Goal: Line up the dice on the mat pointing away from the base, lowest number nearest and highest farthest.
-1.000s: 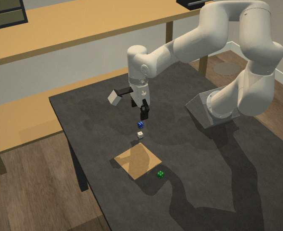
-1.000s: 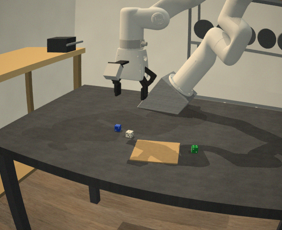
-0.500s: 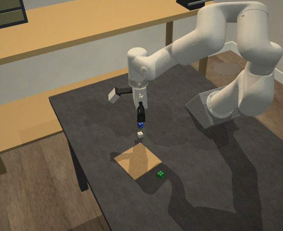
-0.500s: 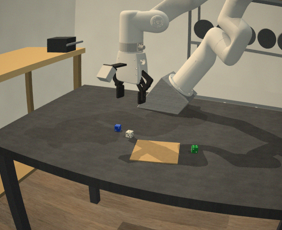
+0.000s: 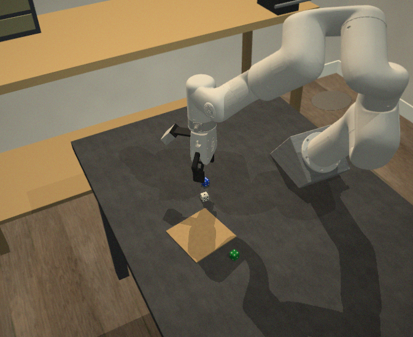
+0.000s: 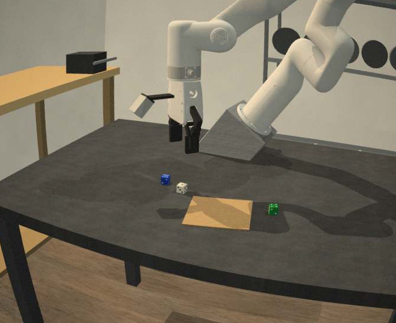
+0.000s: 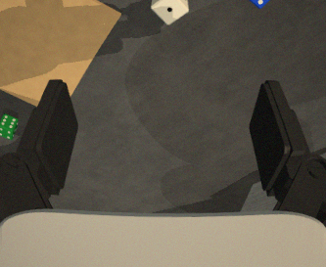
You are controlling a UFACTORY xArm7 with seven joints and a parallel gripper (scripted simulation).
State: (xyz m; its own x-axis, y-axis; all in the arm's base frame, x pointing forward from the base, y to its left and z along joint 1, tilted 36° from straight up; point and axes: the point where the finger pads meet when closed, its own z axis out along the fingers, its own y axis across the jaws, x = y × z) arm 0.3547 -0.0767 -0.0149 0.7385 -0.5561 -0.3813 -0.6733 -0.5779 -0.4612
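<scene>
My hand is 11 cm above the white die. The rest, counted from my hand: green die (23 cm to the left, 11 cm below, 2 cm ahead); then tan square mat (12 cm to the left, 12 cm below, 7 cm ahead); then blue die (11 cm below, 6 cm to the right, 3 cm behind).
</scene>
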